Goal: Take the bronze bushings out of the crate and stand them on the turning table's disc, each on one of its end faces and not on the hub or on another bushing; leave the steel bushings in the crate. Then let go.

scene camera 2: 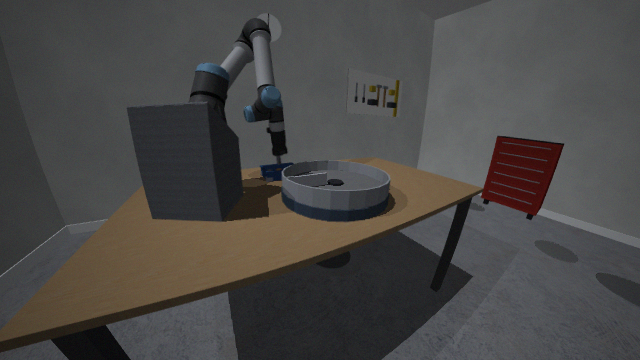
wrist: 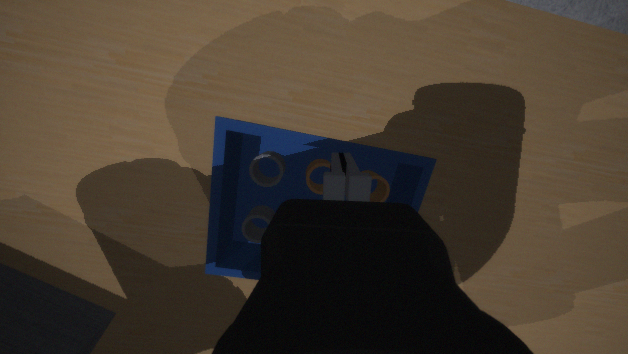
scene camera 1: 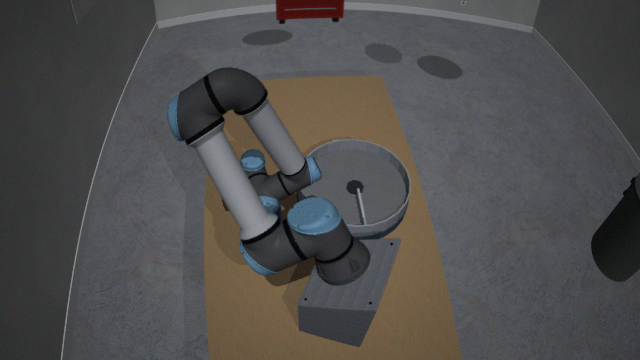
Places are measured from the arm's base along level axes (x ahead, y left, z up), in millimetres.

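Where they show: gripper, between the fingertips: (scene camera 2: 279, 164) (wrist: 340, 165); arm's base, origin of its link: (scene camera 2: 203, 126) (scene camera 1: 344, 264).
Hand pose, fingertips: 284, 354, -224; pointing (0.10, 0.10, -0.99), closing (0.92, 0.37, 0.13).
Observation:
Each offset is from my fingertips to the top centre of the thing, as dx, dy, dz. "pt": to the spot under its first point.
The blue crate {+0, -55, -2} (scene camera 2: 268, 171) (wrist: 240, 128) stands on the table beside the turning table. In the wrist view, two bronze bushings lie inside it: one bronze bushing {-5, -22, -22} (wrist: 309, 177) shows left of the fingers and another bronze bushing {+48, -13, -22} (wrist: 385, 189) right of them, both partly covered. Two steel bushings {-58, -34, -22} (wrist: 281, 172) {-46, -96, -22} (wrist: 246, 227) stand in its left part. My gripper (scene camera 2: 279, 161) (wrist: 340, 165) is shut, its fingers together and empty, over the crate between the bronze bushings. The turning table's disc {+185, -378, +9} (scene camera 1: 385, 182) (scene camera 2: 362, 177) shows no bushings. The gripper body hides the crate's lower right part.
A tall rim {pt +173, -583, +47} (scene camera 1: 409, 187) (scene camera 2: 335, 197) surrounds the disc, with a dark hub {+185, -378, +9} (scene camera 1: 354, 187) (scene camera 2: 335, 182) at its centre and a thin upright divider {pt +60, -402, +47} (scene camera 1: 361, 207) (scene camera 2: 312, 178) running to the rim. The grey robot pedestal (scene camera 1: 345, 290) (scene camera 2: 175, 165) stands beside the turning table.

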